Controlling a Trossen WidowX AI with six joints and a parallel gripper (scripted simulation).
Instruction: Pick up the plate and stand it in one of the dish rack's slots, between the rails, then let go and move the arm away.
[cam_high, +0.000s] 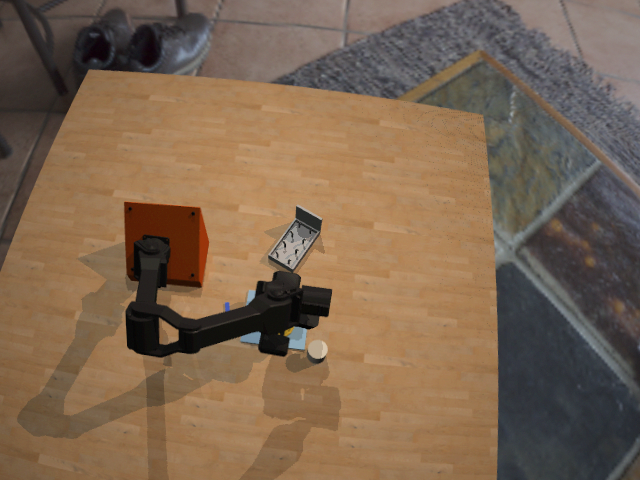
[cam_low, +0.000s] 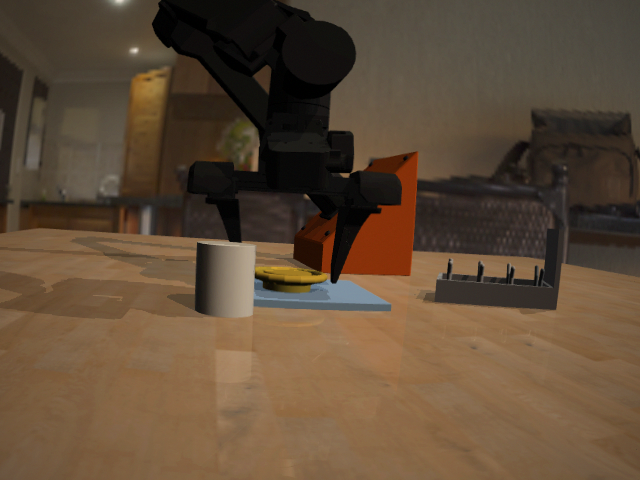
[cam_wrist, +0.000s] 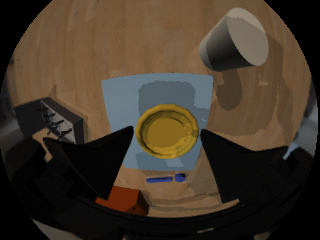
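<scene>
The grey dish rack lies 21 cm to the left of my gripper tip, 1 cm ahead of it and 1 cm above it. The rest, counted from my gripper tip: blue spoon: 12 cm behind, 1 cm to the right, 1 cm below; then beige cup: 9 cm ahead, 6 cm to the right, 1 cm above; then yellow plate: right at my gripper tip.
</scene>
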